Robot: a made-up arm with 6 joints. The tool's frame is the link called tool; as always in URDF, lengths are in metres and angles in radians. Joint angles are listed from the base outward.
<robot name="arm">
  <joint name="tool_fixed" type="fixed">
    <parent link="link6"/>
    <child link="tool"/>
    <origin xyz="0.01 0 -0.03"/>
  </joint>
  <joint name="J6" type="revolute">
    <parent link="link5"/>
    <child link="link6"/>
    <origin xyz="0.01 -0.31 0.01"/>
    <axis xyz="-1 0 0"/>
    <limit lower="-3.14" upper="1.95"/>
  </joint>
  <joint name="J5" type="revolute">
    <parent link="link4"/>
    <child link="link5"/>
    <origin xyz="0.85 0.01 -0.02"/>
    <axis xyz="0 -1 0"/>
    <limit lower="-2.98" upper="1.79"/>
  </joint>
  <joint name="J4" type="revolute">
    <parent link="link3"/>
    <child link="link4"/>
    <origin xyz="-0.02 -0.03 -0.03"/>
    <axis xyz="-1 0 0"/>
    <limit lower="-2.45" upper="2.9"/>
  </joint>
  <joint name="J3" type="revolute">
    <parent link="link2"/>
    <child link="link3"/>
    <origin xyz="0.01 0 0.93"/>
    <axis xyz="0 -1 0"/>
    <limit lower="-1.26" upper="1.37"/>
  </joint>
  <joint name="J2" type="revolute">
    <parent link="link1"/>
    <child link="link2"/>
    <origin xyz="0 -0.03 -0.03"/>
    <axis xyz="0 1 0"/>
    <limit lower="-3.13" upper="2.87"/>
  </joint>
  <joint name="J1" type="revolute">
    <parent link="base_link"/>
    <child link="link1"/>
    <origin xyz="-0.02 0 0.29"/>
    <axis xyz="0 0 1"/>
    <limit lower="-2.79" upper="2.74"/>
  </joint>
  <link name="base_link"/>
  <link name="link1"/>
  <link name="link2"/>
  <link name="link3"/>
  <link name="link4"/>
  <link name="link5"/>
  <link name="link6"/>
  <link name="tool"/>
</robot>
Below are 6 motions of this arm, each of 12 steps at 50 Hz.
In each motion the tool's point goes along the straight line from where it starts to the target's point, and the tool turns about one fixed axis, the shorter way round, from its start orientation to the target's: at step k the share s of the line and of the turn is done. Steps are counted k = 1, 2, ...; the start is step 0. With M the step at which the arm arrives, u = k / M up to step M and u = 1 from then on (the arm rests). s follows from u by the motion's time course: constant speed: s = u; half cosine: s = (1 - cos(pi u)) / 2; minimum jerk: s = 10 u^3 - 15 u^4 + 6 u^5.
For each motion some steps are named. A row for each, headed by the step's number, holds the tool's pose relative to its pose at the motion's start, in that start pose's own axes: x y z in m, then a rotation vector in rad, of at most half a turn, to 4 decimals.
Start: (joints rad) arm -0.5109 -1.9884 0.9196 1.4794 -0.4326 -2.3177
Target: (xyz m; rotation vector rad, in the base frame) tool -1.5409 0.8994 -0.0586 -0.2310 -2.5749 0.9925
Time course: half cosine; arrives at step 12
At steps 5, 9, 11, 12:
5: -0.0057 0.0098 -0.0570 -0.0047 0.0657 0.0514
9: -0.0130 0.0226 -0.1313 -0.0107 0.1514 0.1185
11: -0.0150 0.0260 -0.1512 -0.0124 0.1744 0.1364
12: -0.0153 0.0264 -0.1538 -0.0126 0.1774 0.1388

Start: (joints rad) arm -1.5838 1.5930 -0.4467 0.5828 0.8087 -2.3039
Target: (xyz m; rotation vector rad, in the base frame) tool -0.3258 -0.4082 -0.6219 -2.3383 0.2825 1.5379
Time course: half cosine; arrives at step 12
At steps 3, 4, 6, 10, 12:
3: -0.0025 -0.0376 0.0136 0.0243 -0.0119 -0.0344
4: -0.0042 -0.0641 0.0232 0.0415 -0.0204 -0.0587
6: -0.0085 -0.1283 0.0464 0.0829 -0.0408 -0.1174
10: -0.0158 -0.2394 0.0866 0.1548 -0.0761 -0.2190
12: -0.0169 -0.2565 0.0928 0.1659 -0.0815 -0.2347

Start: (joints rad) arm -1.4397 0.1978 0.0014 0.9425 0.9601 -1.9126
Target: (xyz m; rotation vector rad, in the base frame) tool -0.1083 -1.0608 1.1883 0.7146 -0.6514 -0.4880
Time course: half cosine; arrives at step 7
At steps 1, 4, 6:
1: -0.0006 -0.0006 0.0001 -0.0010 -0.0028 -0.0014
4: -0.0075 -0.0071 0.0017 -0.0119 -0.0349 -0.0169
6: -0.0117 -0.0111 0.0026 -0.0186 -0.0543 -0.0263

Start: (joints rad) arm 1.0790 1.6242 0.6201 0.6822 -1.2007 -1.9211
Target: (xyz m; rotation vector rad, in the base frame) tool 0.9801 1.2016 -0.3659 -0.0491 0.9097 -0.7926
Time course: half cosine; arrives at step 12
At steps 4, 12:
4: -0.0174 -0.0011 0.0200 0.0459 -0.0071 0.0060
12: -0.0696 -0.0043 0.0800 0.1837 -0.0285 0.0240

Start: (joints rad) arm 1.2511 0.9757 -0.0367 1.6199 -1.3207 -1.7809
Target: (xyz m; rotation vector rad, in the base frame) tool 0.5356 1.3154 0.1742 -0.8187 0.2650 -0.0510
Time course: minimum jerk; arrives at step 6
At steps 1, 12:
1: 0.0011 -0.0003 -0.0003 -0.0016 0.0009 0.0006
12: 0.0306 -0.0097 -0.0099 -0.0465 0.0250 0.0172

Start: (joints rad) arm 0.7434 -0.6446 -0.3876 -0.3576 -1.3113 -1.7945
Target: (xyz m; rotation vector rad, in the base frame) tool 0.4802 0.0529 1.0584 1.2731 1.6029 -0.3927
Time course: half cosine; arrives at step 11
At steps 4, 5, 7, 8, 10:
4: 0.0165 0.0215 -0.0014 0.0091 -0.0032 -0.0218
5: 0.0242 0.0315 -0.0021 0.0134 -0.0046 -0.0319
7: 0.0400 0.0520 -0.0034 0.0221 -0.0076 -0.0527
8: 0.0467 0.0607 -0.0040 0.0258 -0.0089 -0.0616
10: 0.0553 0.0719 -0.0048 0.0306 -0.0106 -0.0729

